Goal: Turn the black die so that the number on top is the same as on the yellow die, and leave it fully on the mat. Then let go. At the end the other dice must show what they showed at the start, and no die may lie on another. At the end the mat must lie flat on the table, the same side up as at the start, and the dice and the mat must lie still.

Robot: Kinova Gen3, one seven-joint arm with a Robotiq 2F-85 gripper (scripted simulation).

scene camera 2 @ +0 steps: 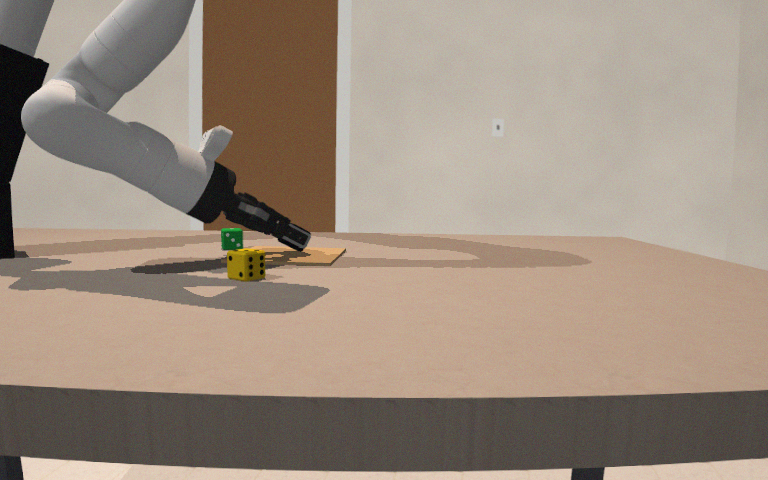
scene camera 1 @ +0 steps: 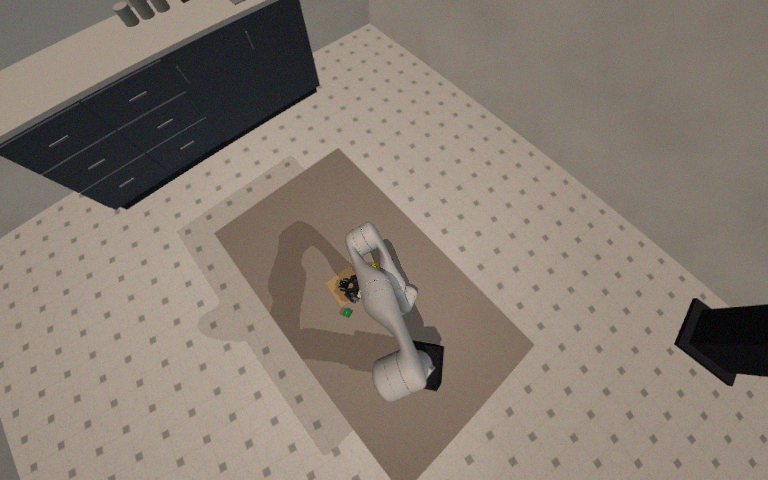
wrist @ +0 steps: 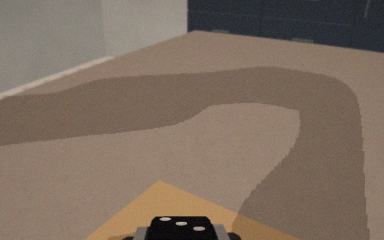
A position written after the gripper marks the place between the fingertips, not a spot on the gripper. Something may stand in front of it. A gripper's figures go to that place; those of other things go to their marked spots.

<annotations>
The gripper (scene camera 2: pixel 302 240) is 0.71 m from the lens. A yellow die (scene camera 2: pixel 246 264) is 0.53 m from the lens.
</annotations>
